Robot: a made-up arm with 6 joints.
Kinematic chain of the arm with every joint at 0, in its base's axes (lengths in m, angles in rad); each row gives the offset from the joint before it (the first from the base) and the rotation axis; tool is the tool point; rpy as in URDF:
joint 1: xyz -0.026 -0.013 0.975 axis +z
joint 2: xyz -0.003 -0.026 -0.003 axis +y
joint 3: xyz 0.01 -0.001 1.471 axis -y
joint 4: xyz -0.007 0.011 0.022 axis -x
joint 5: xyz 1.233 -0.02 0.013 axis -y
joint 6: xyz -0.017 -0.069 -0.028 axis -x
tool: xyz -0.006 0 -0.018 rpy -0.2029 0.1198 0.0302
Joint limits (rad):
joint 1: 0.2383..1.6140
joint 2: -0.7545..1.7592
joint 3: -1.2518..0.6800
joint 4: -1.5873..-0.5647
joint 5: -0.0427..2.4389
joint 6: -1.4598..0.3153
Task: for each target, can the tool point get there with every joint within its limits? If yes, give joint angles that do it. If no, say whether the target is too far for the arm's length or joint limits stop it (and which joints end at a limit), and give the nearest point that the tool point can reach.
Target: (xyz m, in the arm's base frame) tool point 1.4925 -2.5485 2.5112
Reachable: no: too far | nearest point 0.1220 -0.8376 3.3118 | short by 2.334 m
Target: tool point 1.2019 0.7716 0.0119
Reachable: yes | joints 0.6026 1.3728 -0.1437 -0.7545 0.8034 -0.8643
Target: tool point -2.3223 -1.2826 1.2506
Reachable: no: joint limits stop it (at a limit: joint 1, joint 2, joint 3, joint 4, joint 6) | nearest point -0.0462 0.0089 1.4118 | short by 2.622 m
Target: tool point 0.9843 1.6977 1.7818
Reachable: yes | joints 1.0429 0.5747 0.2778 -1.3375 1.1851 -0.9698
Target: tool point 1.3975 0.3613 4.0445
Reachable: no: too far | nearest point 1.0115 0.2598 3.2131 | short by 0.922 m
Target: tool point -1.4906 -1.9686 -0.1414
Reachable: no: joint limits stop it (at a limit: joint 1, joint 2, joint 4, joint 6) | nearest point 0.1988 -0.0736 0.3789 | short by 2.591 m
